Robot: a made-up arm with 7 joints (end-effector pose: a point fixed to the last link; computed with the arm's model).
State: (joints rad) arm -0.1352 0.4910 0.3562 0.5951 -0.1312 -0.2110 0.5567
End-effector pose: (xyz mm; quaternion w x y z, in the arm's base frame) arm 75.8 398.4 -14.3 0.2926 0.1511 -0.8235 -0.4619
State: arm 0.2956 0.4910 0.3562 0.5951 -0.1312 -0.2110 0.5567
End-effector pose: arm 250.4 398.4 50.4 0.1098 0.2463 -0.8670 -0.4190
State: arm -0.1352 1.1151 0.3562 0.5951 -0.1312 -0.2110 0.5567
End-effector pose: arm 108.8 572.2 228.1 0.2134 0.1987 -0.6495 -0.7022
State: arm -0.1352 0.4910 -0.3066 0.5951 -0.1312 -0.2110 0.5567
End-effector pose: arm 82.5 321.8 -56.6 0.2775 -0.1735 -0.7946 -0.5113
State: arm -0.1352 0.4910 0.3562 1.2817 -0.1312 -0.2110 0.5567
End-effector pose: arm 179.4 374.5 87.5 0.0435 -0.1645 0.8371 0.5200
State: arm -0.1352 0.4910 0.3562 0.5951 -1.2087 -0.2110 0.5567
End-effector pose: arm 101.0 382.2 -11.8 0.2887 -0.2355 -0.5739 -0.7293
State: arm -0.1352 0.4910 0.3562 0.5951 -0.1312 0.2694 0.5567
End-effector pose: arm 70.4 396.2 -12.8 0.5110 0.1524 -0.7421 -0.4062
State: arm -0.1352 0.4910 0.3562 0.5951 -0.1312 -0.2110 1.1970
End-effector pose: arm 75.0 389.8 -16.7 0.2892 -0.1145 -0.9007 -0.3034
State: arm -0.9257 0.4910 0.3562 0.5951 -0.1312 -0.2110 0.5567
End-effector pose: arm -248.7 398.4 70.4 0.5871 -0.0384 -0.6474 -0.4845
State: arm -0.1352 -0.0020 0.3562 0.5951 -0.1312 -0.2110 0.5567
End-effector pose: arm 63.5 178.3 -105.2 0.3355 0.1029 -0.9053 -0.2392
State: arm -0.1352 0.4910 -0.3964 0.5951 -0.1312 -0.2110 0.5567
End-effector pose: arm 78.9 311.4 -61.7 0.2731 -0.2167 -0.7839 -0.5138
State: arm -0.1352 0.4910 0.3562 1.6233 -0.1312 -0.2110 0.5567
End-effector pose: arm 201.2 344.3 151.9 0.2113 -0.1641 0.8071 0.5264
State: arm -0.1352 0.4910 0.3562 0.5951 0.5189 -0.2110 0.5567
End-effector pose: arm 60.9 396.1 -25.4 0.2540 0.3705 -0.8632 -0.2306
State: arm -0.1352 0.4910 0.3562 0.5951 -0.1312 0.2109 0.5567
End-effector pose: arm 71.0 396.6 -13.1 0.4857 0.1527 -0.7544 -0.4143
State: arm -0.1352 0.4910 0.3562 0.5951 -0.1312 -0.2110 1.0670
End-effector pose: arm 75.5 391.6 -16.6 0.2923 -0.0606 -0.8923 -0.3386
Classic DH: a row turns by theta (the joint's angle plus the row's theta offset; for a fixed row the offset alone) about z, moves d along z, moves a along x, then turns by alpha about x. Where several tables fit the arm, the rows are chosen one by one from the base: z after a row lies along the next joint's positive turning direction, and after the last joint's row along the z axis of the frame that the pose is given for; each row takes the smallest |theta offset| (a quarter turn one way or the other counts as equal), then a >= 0, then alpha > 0; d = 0 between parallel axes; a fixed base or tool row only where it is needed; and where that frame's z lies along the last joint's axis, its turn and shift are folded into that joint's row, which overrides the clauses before.
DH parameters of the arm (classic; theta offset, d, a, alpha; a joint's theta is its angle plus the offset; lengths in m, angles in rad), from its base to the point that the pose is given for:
base (fixed): 0 0.417 0.0151 1.5708
joint 1: -1.5708 -0.1061 0.0276 -1.5708
joint 2: 1.5708 -0.0018 0.0118 -1.5708
joint 3: -1.5708 -0.2942 0.0239 1.5708
joint 4: 0 0.0133 -0.0195 -1.5708
joint 5: 0 -0.208 0.0085 -1.5708
joint 6: -1.5708 0.0306 0.0059 1.5708
joint 7: -0.1033 0.0005 -0.0134 -0.5067
tool (fixed): -0.6224 0.0104 0 0

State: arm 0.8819 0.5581 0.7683 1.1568 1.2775 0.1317 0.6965
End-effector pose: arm 347.7 454.6 335.5 0.5143 -0.3132 0.7176 -0.3499
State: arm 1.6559 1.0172 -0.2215 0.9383 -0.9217 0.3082 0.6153
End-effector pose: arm 267.2 449.4 630.4 0.0458 -0.5700 0.4196 0.7049
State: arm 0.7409 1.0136 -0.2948 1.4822 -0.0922 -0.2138 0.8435
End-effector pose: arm 347.8 361.6 394.3 0.3711 0.0452 0.6166 0.6929
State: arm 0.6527 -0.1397 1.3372 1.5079 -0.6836 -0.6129 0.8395
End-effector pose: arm 278.7 309.9 156.6 0.2263 -0.5170 0.7067 0.4267
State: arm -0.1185 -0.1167 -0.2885 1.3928 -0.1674 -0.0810 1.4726
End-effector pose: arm 188.3 17.6 25.6 0.1436 0.5054 0.8460 0.0909
